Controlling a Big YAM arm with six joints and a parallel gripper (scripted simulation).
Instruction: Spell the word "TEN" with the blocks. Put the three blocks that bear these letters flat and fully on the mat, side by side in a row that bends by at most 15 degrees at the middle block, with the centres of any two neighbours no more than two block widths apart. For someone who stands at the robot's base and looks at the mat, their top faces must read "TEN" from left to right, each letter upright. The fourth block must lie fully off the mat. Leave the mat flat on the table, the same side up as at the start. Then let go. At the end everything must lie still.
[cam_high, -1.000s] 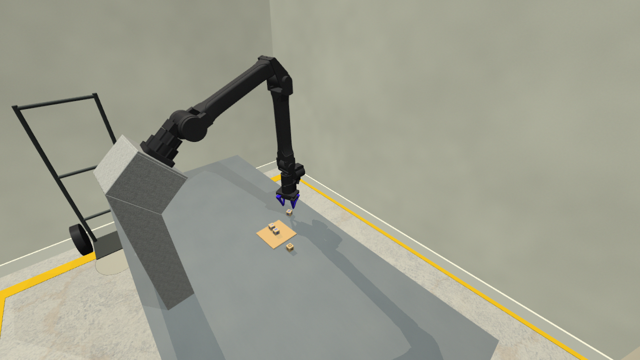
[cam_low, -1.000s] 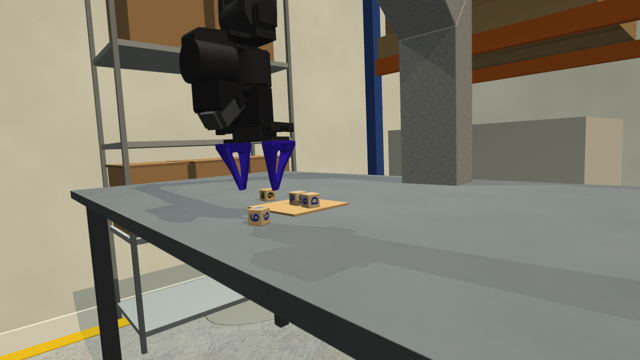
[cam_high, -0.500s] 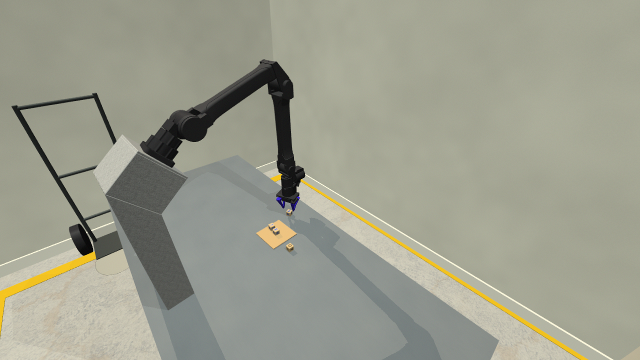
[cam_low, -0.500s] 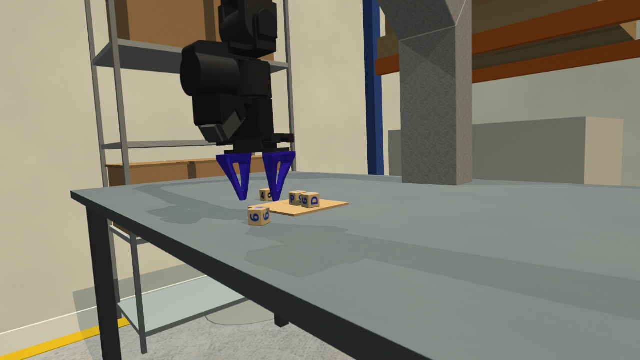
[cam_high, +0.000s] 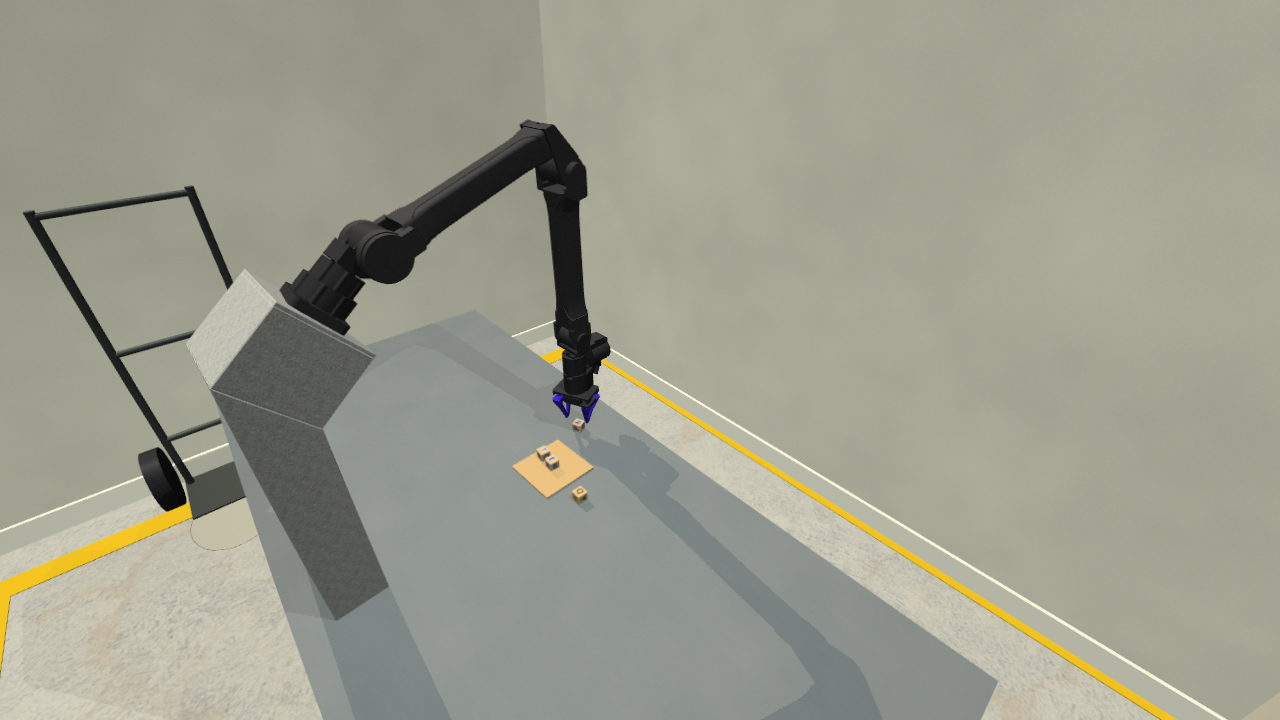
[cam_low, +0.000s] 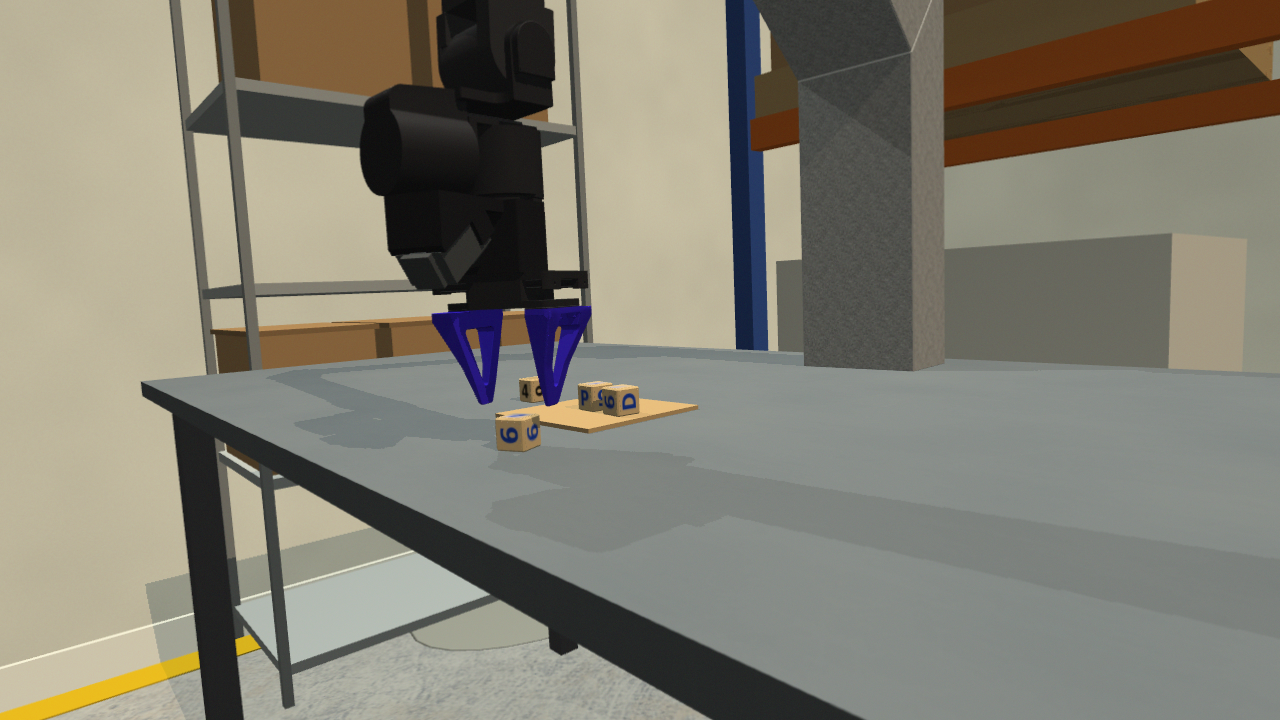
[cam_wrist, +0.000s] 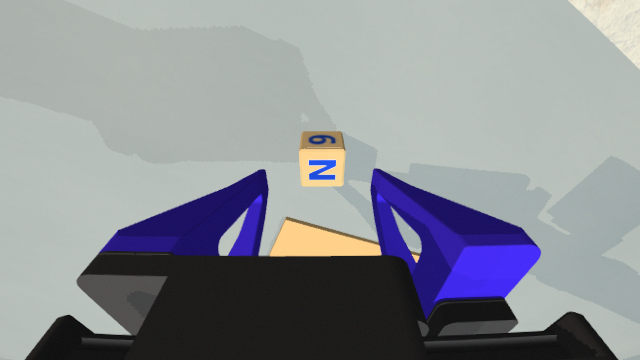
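Right now the tan mat is 110 mm to the right of my hand, 110 mm behind it and 40 mm below it.
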